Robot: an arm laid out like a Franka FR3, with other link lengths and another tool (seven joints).
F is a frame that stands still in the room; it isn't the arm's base.
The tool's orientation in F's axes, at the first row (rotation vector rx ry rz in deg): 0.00, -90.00, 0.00
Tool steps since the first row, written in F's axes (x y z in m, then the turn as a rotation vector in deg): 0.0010, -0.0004, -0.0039, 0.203, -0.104, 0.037; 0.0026, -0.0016, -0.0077, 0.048, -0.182, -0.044; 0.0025, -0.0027, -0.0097, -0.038, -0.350, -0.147; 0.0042, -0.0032, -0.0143, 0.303, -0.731, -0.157; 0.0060, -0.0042, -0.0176, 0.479, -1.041, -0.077; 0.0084, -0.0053, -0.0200, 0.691, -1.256, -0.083; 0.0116, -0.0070, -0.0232, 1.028, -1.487, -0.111; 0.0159, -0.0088, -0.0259, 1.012, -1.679, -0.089; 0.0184, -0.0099, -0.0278, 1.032, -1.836, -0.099; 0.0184, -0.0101, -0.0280, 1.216, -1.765, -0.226; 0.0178, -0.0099, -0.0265, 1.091, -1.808, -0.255; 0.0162, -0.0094, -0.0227, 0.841, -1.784, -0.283; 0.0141, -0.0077, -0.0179, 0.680, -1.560, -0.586
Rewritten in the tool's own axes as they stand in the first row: -0.0039, -0.0004, -0.0010, 0.037, -0.104, -0.203; -0.0077, -0.0016, -0.0026, -0.044, -0.182, -0.048; -0.0097, -0.0027, -0.0025, -0.147, -0.350, 0.038; -0.0143, -0.0032, -0.0042, -0.157, -0.731, -0.303; -0.0176, -0.0042, -0.0060, -0.077, -1.041, -0.479; -0.0200, -0.0053, -0.0084, -0.083, -1.256, -0.691; -0.0232, -0.0070, -0.0116, -0.111, -1.487, -1.028; -0.0259, -0.0088, -0.0159, -0.089, -1.679, -1.012; -0.0278, -0.0099, -0.0184, -0.099, -1.836, -1.032; -0.0280, -0.0101, -0.0184, -0.226, -1.765, -1.216; -0.0265, -0.0099, -0.0178, -0.255, -1.808, -1.091; -0.0227, -0.0094, -0.0162, -0.283, -1.784, -0.841; -0.0179, -0.0077, -0.0141, -0.586, -1.560, -0.680
